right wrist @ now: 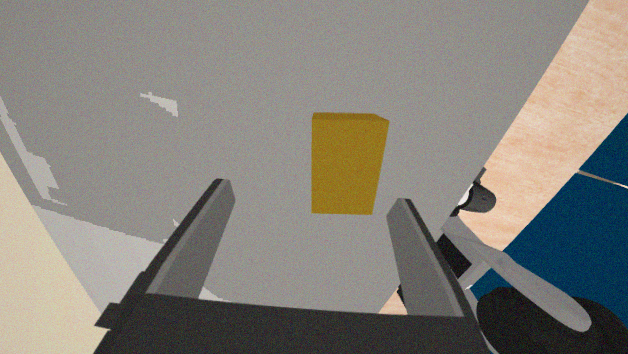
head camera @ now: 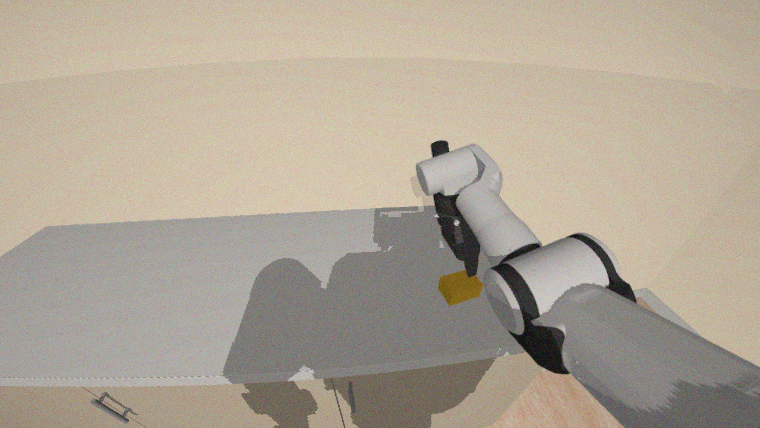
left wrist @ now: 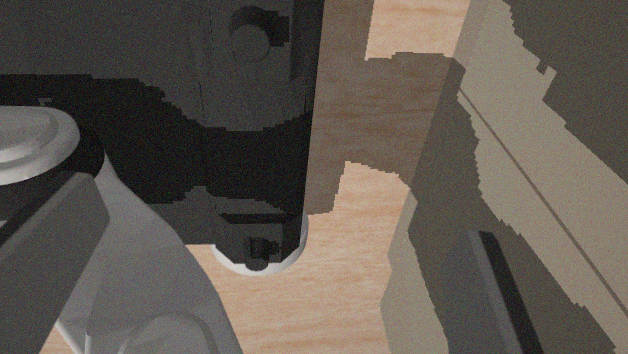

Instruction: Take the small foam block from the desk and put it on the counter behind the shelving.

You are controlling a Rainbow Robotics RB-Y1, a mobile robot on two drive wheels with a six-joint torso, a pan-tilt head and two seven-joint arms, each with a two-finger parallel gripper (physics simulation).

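Frame: origin at the robot's base, x back, y left, z down, level; metres.
Seen in the pictures: left gripper, fingertip midpoint: [left wrist: 275,222]; right gripper, fingertip midpoint: [right wrist: 313,198] [head camera: 461,259].
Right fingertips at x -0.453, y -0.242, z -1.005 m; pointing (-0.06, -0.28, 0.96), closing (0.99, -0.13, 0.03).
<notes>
A point is followed by its place in that frame.
The small yellow foam block [head camera: 459,287] @[x -0.406, y -0.230, z -0.956 m] [right wrist: 347,165] @[x -0.427, y -0.250, z -0.956 m] lies on the grey counter top [head camera: 132,297] @[x -0.455, y 0.634, z -0.911 m] [right wrist: 250,65] @[x -0.533, y -0.306, z -0.910 m], towards its right part in the head camera view. My right gripper [head camera: 471,274] [right wrist: 313,198] @[x -0.453, y -0.242, z -1.005 m] is open and empty, raised above the counter. In the right wrist view the block appears beyond the fingertips, nearer the right-hand finger, with a gap between them. In the head camera view one fingertip overlaps the block's far edge. My left gripper [left wrist: 275,222] @[x -0.018, y 0.238, z -0.515 m] is open and empty, low beside the robot's dark base. The desk and the shelving cannot be made out.
Cabinet fronts with a handle [head camera: 110,408] are below the counter's near edge. A pale wall rises behind the counter. Wooden floor [head camera: 558,401] @[x -0.376, y -0.962, z 0.000 m] [left wrist: 320,300] @[x -0.186, y -0.752, z 0.000 m] [right wrist: 555,110] @[x 0.902, y -0.557, z -0.001 m] lies beside it, and a blue surface [right wrist: 560,225] @[x 1.386, y 0.085, z -0.150 m] shows at the right wrist view's right.
</notes>
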